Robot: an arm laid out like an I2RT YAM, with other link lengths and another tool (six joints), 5 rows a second.
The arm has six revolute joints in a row. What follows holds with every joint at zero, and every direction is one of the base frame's.
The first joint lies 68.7 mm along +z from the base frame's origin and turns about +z.
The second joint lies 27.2 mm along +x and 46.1 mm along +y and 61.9 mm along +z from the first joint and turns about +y.
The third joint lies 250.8 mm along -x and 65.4 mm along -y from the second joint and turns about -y.
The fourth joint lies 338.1 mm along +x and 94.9 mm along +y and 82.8 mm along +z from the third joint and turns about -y.
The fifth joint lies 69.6 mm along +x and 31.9 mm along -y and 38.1 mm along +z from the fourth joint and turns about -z.
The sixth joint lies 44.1 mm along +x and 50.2 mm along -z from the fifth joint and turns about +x.
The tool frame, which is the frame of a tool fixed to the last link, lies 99 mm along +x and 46 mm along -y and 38 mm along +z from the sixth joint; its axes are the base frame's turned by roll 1.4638, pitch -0.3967 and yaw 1.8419 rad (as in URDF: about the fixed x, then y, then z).
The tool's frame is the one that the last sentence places.
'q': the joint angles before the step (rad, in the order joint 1, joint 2, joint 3, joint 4, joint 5, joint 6). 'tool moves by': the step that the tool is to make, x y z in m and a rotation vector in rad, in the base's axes. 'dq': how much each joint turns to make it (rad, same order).
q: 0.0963, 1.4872, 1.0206, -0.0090, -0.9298, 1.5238
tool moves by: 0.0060, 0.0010, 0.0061, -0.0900, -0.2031, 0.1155
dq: 0.0001, 0.0001, 0.0002, -0.0195, -0.0515, -0.2605
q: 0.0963, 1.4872, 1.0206, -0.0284, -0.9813, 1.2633
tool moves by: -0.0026, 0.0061, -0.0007, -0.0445, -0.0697, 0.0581
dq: 0.0134, 0.0001, 0.0001, -0.0366, -0.0137, -0.1213
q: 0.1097, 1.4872, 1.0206, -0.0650, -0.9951, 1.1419
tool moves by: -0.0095, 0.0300, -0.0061, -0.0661, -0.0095, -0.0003
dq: 0.0927, -0.0002, 0.0008, -0.0150, 0.1141, -0.0163
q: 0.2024, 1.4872, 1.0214, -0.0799, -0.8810, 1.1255
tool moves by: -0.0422, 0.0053, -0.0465, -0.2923, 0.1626, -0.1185
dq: 0.1374, 0.0000, 0.0013, -0.2622, 0.3471, -0.0350
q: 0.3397, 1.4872, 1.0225, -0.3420, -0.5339, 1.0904
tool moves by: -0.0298, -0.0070, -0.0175, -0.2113, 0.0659, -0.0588
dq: 0.0840, 0.0000, 0.0001, -0.1408, 0.2229, -0.0003
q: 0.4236, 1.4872, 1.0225, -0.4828, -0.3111, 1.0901
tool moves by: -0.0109, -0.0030, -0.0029, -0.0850, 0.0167, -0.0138
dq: 0.0335, 0.0031, 0.0058, -0.0541, 0.0843, -0.0002
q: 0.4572, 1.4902, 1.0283, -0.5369, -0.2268, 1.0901
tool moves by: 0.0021, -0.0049, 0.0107, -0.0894, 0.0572, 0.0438
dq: 0.0000, 0.0611, 0.1088, -0.1527, 0.0260, -0.0668
